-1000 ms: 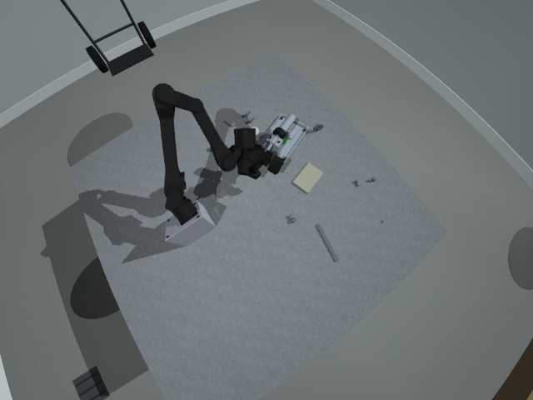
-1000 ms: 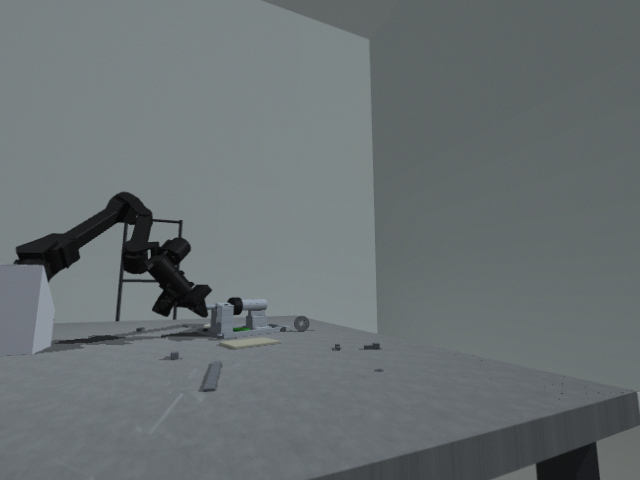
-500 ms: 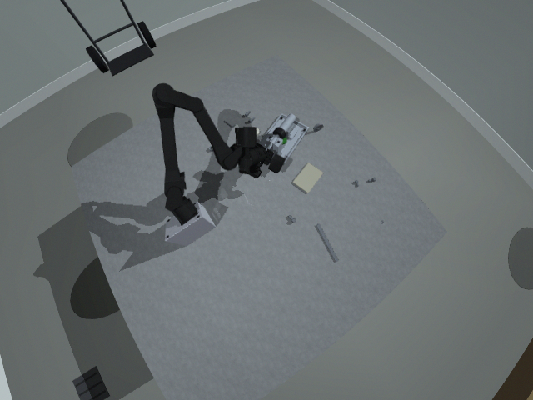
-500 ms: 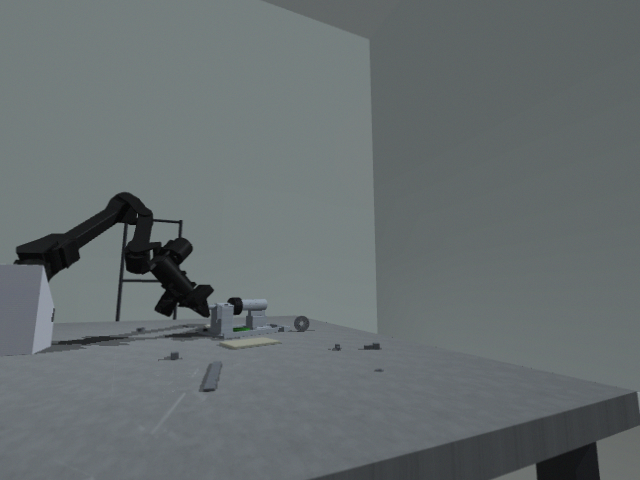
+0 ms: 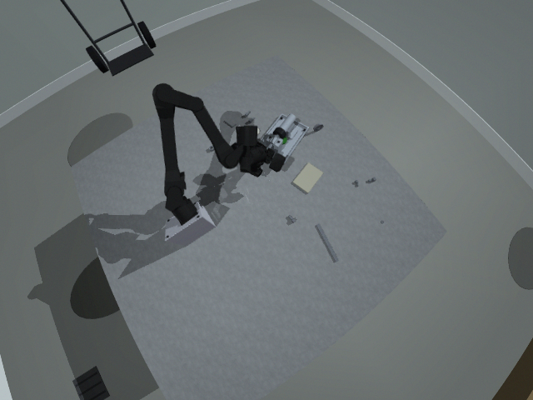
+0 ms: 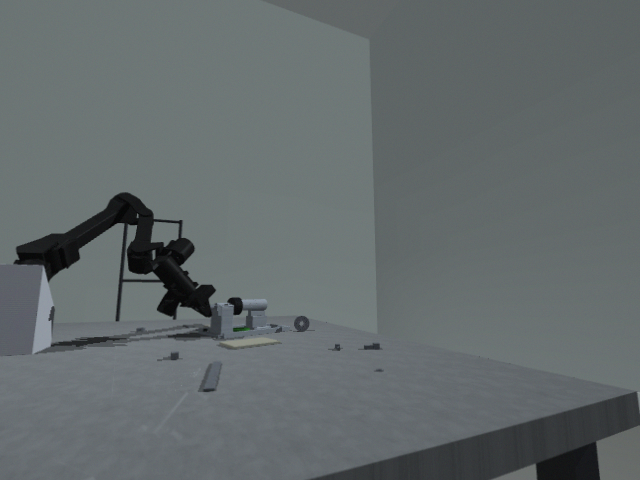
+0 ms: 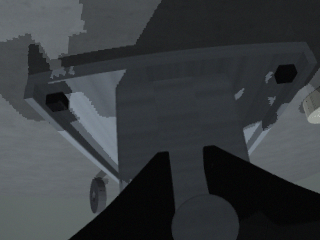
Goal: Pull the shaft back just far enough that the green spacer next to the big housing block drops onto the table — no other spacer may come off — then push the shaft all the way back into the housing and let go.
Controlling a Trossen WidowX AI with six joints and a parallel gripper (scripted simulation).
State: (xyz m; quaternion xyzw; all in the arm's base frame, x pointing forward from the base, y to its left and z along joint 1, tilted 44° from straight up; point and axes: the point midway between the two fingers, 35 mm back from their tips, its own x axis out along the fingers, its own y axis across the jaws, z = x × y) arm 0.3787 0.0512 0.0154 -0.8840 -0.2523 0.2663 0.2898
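The grey shaft is 5 cm ahead of my gripper tip, 2 cm to the left of it and 3 cm above it. From my gripper tip the other things lie so: green spacer 10 cm ahead, 3 cm to the left, 5 cm below; white ring 3 cm ahead, 14 cm to the left, 5 cm below; dark spacer 7 cm ahead, 2 cm to the left, 2 cm above.
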